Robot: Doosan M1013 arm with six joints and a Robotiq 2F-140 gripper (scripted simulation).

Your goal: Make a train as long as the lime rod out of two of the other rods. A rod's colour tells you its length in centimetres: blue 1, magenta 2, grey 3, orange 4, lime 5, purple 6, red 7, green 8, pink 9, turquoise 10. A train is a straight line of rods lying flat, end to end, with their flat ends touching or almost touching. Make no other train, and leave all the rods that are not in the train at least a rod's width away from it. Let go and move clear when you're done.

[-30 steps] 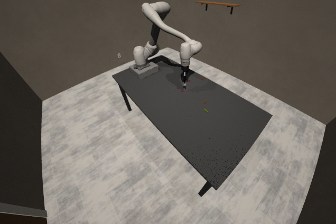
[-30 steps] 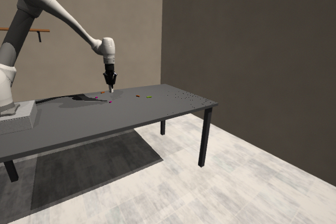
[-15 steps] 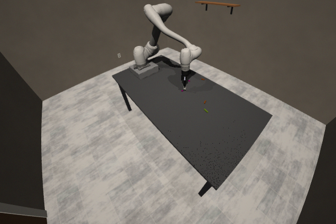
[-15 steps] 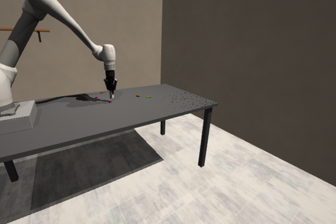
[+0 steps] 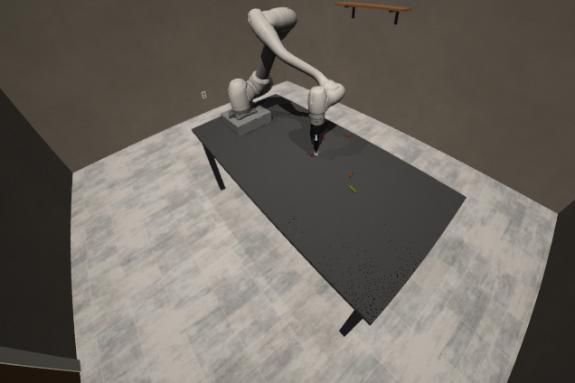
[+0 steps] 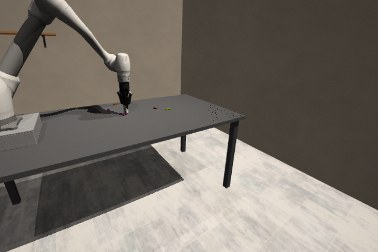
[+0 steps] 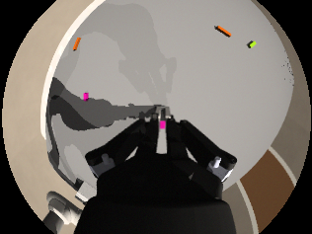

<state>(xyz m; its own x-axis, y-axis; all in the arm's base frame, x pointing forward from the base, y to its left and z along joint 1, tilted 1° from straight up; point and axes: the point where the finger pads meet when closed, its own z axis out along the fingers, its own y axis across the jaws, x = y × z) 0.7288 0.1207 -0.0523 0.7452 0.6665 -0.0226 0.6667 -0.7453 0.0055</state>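
Now: hand 30 mm above the grey rod. The rest, counted from my hand: lime rod (350 mm ahead, 50 mm to the right, 40 mm below).
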